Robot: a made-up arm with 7 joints.
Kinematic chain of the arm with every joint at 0, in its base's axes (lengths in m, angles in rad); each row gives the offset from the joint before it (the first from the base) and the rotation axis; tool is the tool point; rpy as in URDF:
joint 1: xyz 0 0 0.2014 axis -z
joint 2: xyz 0 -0.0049 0.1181 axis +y
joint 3: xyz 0 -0.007 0.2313 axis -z
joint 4: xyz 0 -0.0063 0.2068 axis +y
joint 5: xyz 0 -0.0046 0.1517 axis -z
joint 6: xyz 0 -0.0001 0.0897 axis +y
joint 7: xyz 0 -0.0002 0.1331 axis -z
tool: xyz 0 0 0 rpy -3.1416 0 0
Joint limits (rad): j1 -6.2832..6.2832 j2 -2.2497..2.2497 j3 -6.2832..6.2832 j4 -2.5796..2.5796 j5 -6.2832..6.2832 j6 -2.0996..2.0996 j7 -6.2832..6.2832
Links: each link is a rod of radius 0.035 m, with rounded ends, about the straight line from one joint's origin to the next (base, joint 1, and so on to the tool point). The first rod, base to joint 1, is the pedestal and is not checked.
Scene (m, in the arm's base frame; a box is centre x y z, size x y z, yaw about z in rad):
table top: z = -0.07
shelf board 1: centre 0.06 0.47 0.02 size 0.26 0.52 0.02 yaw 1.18
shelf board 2: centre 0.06 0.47 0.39 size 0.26 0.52 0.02 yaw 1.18
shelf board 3: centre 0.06 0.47 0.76 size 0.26 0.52 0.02 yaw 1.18
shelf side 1: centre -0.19 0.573 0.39 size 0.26 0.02 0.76 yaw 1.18
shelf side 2: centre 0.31 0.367 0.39 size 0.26 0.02 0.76 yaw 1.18
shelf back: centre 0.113 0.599 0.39 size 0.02 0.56 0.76 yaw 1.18
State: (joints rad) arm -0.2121 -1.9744 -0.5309 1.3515 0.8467 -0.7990 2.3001
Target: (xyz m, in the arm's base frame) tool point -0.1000 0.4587 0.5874
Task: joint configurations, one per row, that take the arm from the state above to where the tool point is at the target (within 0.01 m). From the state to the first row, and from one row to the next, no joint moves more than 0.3 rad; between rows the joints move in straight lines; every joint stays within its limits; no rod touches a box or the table.
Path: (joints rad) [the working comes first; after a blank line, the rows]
Joints at the target: 0.7621 -1.4565 -0.7320 1.7695 0.9510 -0.6686 2.3001
Straight joint move there: touches shelf side 1.

1: 0.0221 -1.8228 -0.5358 1.5957 0.8914 -0.7320 2.3001
2: 0.2563 -1.6711 -0.5406 1.8399 0.9361 -0.6649 2.3001
3: 0.4906 -1.5195 -0.5455 2.0842 0.9808 -0.5979 2.3001
4: 0.6263 -1.4880 -0.6387 1.9268 0.9659 -0.6333 2.3001
5: 0.7621 -1.4565 -0.7320 1.7695 0.9510 -0.6686 2.3001

